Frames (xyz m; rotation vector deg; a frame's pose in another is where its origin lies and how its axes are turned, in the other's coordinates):
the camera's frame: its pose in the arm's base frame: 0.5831 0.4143 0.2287 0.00 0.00 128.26
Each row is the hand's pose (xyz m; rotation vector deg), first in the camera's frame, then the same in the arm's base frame.
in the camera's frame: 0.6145 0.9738 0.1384 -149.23 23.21 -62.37
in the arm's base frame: -0.5621 0.2938 0.3671 -75.39 -108.83 -5.05
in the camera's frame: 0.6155 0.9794 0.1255 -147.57 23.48 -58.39
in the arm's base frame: -0.5671 0.2911 0.3542 -76.25 -109.26 -0.52
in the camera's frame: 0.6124 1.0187 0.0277 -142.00 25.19 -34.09
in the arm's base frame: -0.5960 0.2644 0.2564 -82.76 -114.20 22.61
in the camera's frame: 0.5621 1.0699 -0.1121 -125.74 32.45 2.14
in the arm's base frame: -0.6051 0.1932 0.1166 -95.37 -112.30 63.06
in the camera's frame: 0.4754 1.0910 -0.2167 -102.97 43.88 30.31
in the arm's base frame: -0.5679 0.1120 0.0120 -108.89 -94.82 101.23
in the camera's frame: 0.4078 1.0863 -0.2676 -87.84 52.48 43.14
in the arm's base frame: -0.5224 0.0618 -0.0389 111.41 73.11 -113.87
